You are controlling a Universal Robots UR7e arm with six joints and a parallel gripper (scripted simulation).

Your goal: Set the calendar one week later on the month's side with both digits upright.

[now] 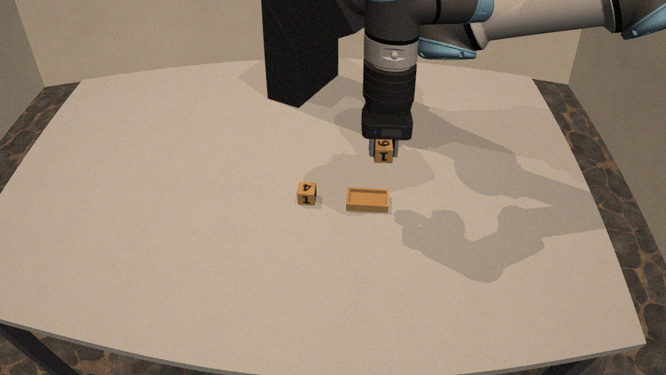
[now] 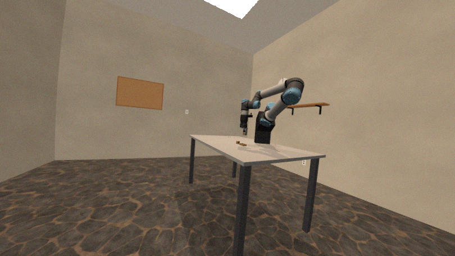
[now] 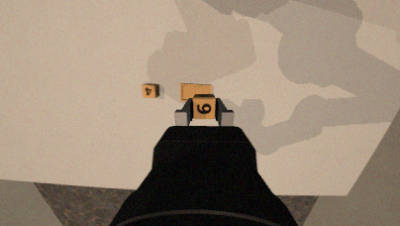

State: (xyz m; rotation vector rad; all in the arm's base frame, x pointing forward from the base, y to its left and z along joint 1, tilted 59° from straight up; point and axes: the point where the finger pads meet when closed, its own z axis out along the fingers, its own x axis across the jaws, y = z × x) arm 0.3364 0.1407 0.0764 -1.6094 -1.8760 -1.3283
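Now: the orange tray 2 cm to the right of my hand and 13 cm below it. From my hand the other things lie so: cube (1 cm below).
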